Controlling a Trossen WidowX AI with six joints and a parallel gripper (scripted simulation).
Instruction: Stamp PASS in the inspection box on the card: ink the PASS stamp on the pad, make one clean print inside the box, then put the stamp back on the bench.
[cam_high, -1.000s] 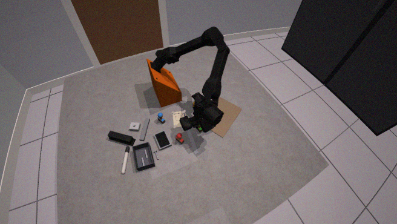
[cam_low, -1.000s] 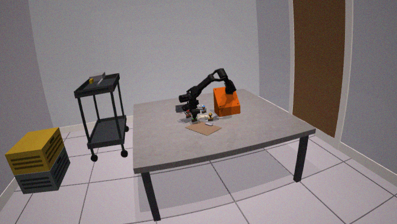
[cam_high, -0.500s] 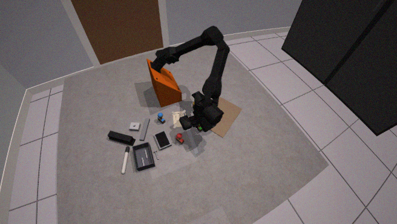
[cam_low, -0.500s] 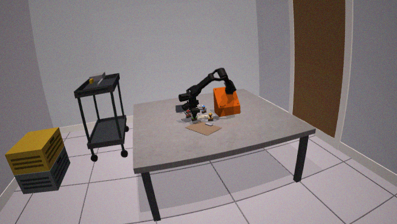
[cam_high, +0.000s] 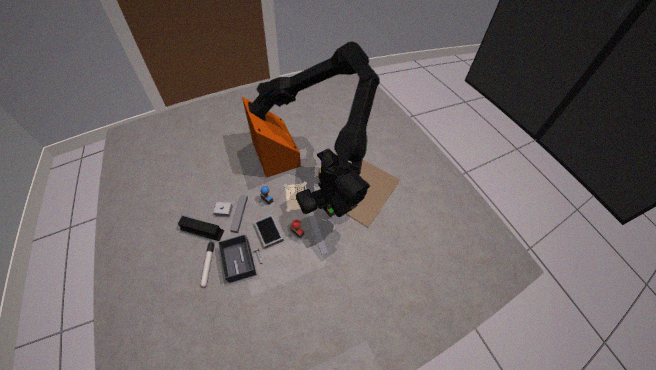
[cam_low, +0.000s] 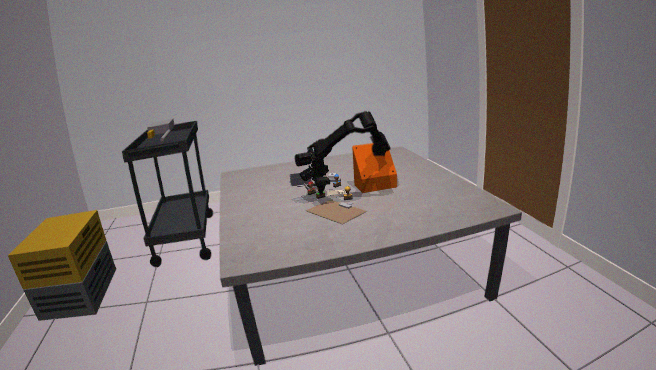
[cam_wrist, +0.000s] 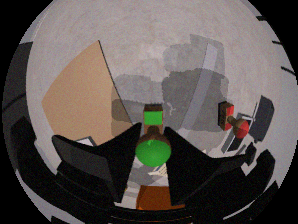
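Right now my gripper tip is 10 mm short of the dark ink pad, 190 mm to the left of it and 30 mm above it. Also, from my gripper tip: cream inspection card 90 mm behind, 80 mm to the right, 40 mm below; green-knobbed stamp right at my gripper tip; red-knobbed stamp 30 mm ahead, 110 mm to the right, 20 mm below.
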